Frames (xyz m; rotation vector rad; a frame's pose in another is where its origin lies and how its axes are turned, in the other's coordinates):
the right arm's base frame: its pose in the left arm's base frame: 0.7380 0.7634 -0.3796 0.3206 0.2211 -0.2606
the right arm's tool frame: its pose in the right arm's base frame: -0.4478 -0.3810 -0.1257 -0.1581 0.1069 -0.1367
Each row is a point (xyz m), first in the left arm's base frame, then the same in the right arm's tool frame.
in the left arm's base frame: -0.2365 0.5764 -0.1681
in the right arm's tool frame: -0.4961 -0.1065 0.1550
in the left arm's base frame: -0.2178 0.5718 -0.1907
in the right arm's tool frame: -0.4698 -0.1058 0.1412
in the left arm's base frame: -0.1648 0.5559 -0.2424
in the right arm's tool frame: -0.3991 -0.1055 0.1141
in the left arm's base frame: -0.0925 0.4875 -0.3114
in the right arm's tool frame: -0.2886 -0.1481 0.0888
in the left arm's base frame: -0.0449 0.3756 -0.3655
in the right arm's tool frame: -0.1916 -0.2388 0.0789
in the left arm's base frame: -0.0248 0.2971 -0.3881
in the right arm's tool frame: -0.1410 -0.3059 0.0818
